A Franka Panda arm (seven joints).
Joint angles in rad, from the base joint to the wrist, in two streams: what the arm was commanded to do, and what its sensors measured. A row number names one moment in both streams.
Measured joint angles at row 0:
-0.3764 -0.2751 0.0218 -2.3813 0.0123 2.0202 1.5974
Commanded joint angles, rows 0 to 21:
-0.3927 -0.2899 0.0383 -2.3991 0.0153 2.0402 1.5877
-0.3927 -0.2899 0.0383 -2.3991 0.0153 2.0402 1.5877
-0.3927 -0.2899 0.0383 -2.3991 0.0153 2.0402 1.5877
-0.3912 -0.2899 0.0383 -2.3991 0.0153 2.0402 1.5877
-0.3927 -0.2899 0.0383 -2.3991 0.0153 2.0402 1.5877
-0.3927 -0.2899 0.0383 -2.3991 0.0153 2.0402 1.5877
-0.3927 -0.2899 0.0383 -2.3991 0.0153 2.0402 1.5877
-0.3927 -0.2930 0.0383 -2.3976 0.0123 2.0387 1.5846
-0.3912 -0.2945 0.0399 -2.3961 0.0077 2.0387 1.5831
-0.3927 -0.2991 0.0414 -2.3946 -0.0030 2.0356 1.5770
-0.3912 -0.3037 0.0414 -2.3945 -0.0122 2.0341 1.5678
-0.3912 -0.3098 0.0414 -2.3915 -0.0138 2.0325 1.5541
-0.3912 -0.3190 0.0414 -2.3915 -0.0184 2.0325 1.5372
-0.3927 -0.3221 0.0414 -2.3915 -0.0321 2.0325 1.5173
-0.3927 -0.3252 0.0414 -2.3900 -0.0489 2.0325 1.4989
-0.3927 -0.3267 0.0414 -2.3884 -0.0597 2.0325 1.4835
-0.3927 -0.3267 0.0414 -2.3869 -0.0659 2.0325 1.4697
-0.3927 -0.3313 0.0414 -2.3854 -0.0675 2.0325 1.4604
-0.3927 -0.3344 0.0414 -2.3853 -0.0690 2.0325 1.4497
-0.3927 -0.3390 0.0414 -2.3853 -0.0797 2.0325 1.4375
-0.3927 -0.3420 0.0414 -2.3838 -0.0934 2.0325 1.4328
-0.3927 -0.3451 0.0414 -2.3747 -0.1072 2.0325 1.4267
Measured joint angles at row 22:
-0.3765 -0.3187 0.0241 -2.3788 -0.0678 2.0201 1.4558
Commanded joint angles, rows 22 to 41:
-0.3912 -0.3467 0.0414 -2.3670 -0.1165 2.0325 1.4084
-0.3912 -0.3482 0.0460 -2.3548 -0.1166 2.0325 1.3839
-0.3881 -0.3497 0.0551 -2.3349 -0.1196 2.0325 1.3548
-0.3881 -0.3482 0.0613 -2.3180 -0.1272 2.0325 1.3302
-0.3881 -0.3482 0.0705 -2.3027 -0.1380 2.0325 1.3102
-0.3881 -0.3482 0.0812 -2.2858 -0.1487 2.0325 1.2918
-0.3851 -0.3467 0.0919 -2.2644 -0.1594 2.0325 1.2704
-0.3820 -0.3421 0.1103 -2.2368 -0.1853 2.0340 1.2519
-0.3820 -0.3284 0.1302 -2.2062 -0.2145 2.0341 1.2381
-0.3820 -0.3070 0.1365 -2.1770 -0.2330 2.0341 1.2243
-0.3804 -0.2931 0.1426 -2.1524 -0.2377 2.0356 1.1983
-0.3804 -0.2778 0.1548 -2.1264 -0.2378 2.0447 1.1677
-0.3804 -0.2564 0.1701 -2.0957 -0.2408 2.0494 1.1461
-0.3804 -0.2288 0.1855 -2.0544 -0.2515 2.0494 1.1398
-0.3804 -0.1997 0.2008 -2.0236 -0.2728 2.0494 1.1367
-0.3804 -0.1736 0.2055 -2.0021 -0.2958 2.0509 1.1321
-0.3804 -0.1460 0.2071 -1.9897 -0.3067 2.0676 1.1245
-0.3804 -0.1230 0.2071 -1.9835 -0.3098 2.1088 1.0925
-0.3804 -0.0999 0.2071 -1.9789 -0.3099 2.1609 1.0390
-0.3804 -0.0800 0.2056 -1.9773 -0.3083 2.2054 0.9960
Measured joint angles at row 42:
-0.3715 -0.1632 0.2003 -2.0187 -0.2871 2.0965 1.1084
